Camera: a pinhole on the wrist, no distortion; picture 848 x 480 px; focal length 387.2 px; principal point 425.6 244.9 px. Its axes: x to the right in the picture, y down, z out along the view. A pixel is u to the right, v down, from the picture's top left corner.
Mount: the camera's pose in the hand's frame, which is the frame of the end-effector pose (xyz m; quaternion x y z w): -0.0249 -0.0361 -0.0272 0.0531 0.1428 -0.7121 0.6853
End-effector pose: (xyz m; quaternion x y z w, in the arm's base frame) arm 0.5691 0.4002 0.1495 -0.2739 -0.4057 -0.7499 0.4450
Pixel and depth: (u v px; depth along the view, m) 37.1 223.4 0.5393
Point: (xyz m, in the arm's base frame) 0.8812 0.8338 0.6349
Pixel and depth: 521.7 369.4 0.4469
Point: 0.2723 0.6990 0.3612
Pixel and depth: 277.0 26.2 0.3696
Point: 0.6721 0.8128 0.2153
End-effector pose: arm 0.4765 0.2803 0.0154 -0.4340 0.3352 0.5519 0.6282
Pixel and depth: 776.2 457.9 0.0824
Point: 0.6087 0.3119 0.0252
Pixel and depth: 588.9 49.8 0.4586
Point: 0.7579 0.5461 0.4189
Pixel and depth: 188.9 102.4 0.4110
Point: 0.3384 0.6510 0.2797
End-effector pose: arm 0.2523 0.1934 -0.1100 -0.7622 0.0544 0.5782 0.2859
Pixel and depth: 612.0 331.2 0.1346
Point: 0.2465 0.3505 -0.0885
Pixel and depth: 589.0 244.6 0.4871
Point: 0.0872 0.6949 -0.0568
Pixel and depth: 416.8 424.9 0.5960
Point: 0.0045 0.6873 -0.4172
